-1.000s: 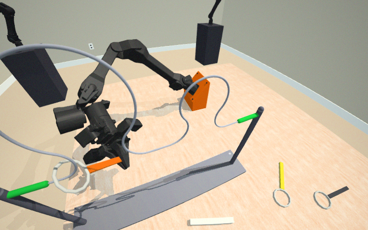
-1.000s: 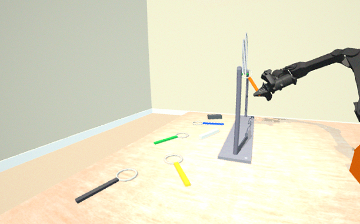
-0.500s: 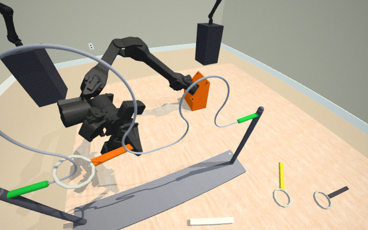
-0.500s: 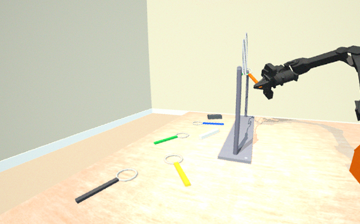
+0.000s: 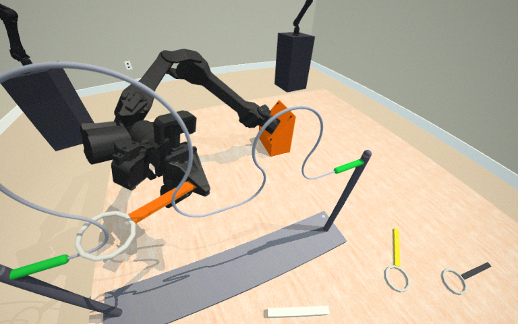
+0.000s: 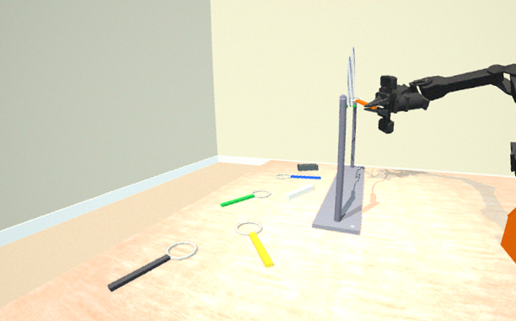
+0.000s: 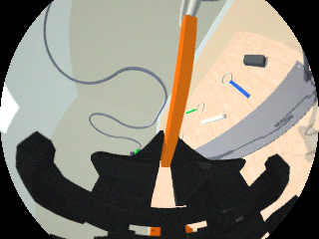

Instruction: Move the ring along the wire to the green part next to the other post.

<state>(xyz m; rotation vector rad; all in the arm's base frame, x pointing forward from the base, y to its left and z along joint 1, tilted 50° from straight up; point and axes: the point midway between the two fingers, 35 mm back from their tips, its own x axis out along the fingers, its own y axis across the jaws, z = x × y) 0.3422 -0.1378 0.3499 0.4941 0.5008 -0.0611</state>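
The orange-handled ring is 90 mm to the right of my gripper tip, 20 mm above it and 10 mm ahead of it. The rest, counted from my gripper tip: yellow-handled ring 400 mm to the left, 270 mm below, 240 mm ahead; white bar 270 mm below, 190 mm ahead, 90 mm to the left; dark-handled ring 540 mm to the left, 380 mm ahead, 270 mm below.
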